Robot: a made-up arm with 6 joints.
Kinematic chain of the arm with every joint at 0, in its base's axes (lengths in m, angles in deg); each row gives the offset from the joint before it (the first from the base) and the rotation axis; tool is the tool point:
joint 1: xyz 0 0 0.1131 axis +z
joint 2: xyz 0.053 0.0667 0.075 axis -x
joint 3: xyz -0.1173 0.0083 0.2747 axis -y
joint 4: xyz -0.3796 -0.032 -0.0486 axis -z
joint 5: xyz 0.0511 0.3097 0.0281 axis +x
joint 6: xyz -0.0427 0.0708 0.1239 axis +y
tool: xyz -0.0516 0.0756 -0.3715
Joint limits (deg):
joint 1: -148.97..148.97
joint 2: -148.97..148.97
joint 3: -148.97..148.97
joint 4: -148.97..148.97
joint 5: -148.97..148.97
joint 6: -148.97..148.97
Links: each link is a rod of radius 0.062 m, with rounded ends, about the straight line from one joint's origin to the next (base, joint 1, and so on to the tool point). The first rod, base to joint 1, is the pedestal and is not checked.
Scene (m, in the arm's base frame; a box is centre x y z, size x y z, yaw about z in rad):
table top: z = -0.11
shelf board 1: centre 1.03 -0.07 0.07 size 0.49 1 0.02 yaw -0.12
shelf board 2: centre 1.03 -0.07 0.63 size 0.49 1 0.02 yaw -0.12
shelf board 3: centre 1.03 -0.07 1.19 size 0.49 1 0.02 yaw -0.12
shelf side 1: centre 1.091 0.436 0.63 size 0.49 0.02 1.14 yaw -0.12
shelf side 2: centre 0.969 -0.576 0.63 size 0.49 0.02 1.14 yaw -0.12
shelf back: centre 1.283 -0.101 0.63 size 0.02 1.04 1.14 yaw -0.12
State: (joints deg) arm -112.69 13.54 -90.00 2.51 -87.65 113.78
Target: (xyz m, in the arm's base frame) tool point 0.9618 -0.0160 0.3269
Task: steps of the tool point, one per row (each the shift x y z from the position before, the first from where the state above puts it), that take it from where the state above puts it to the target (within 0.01 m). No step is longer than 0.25 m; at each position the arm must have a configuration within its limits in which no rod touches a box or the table.
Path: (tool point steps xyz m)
1: -0.1701 0.0060 0.0207
2: -0.1620 0.0340 -0.0207
3: 0.0731 0.0433 -0.2110
4: -0.0025 0.0496 -0.2167
5: -0.0766 0.0421 -0.1980
6: 0.1343 -0.0139 0.0213
7: 0.1317 -0.0158 -0.0003
8: 0.1247 -0.0173 -0.0209

